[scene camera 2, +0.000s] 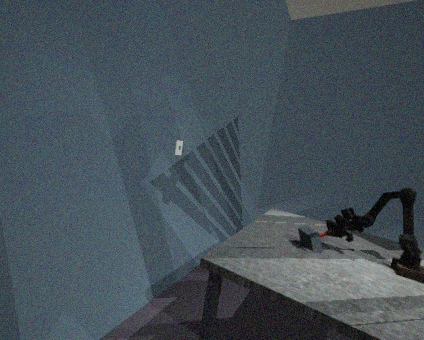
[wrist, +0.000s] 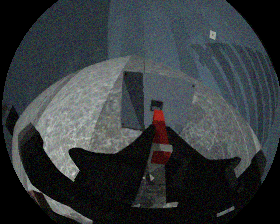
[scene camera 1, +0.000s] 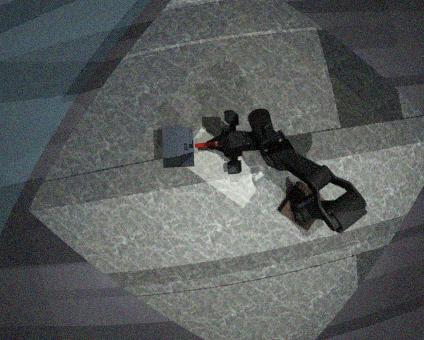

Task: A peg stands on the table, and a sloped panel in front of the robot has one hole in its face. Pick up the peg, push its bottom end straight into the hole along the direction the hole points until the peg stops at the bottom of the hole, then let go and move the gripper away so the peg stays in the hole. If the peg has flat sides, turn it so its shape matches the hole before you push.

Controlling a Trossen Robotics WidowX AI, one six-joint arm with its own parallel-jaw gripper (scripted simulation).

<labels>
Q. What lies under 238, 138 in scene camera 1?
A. My gripper.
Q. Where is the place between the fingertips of my gripper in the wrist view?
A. At 159, 129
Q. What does my gripper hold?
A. A red peg.
</labels>
